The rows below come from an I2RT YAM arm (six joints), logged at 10 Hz.
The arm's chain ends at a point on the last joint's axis. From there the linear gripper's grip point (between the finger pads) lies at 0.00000 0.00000 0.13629 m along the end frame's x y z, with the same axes.
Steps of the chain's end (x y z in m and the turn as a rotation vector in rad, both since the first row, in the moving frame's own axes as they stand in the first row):
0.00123 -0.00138 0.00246 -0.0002 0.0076 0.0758
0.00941 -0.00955 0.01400 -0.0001 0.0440 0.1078
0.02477 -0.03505 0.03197 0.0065 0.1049 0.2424
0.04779 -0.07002 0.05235 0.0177 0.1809 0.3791
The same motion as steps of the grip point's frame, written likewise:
0.00226 -0.00131 0.00246 -0.0002 0.0076 0.0758
0.01539 -0.00921 0.01387 -0.0001 0.0440 0.1078
0.03901 -0.03420 0.03122 0.0065 0.1049 0.2424
0.07218 -0.06776 0.05013 0.0177 0.1809 0.3791

